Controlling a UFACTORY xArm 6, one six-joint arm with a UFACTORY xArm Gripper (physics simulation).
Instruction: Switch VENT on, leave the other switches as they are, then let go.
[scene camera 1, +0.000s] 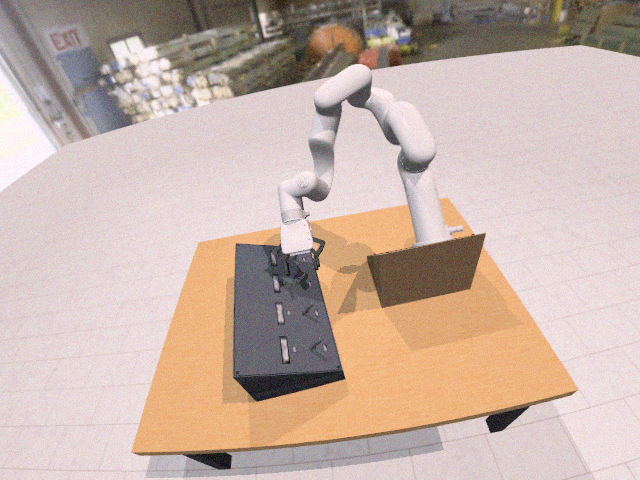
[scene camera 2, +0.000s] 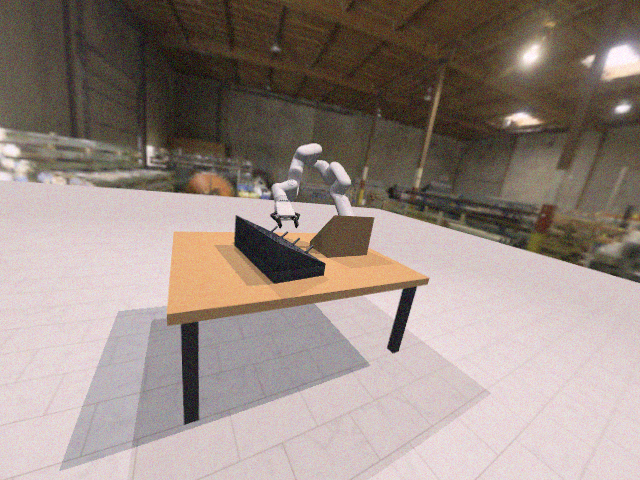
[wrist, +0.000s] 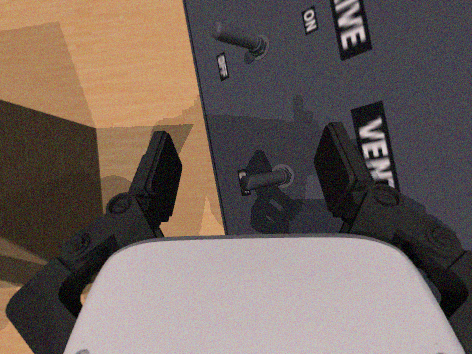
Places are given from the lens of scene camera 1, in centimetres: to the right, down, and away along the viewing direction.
gripper (scene camera 1: 302, 272): -5, 10, 88
dark sloped switch panel (scene camera 1: 272, 357): -12, 30, 72
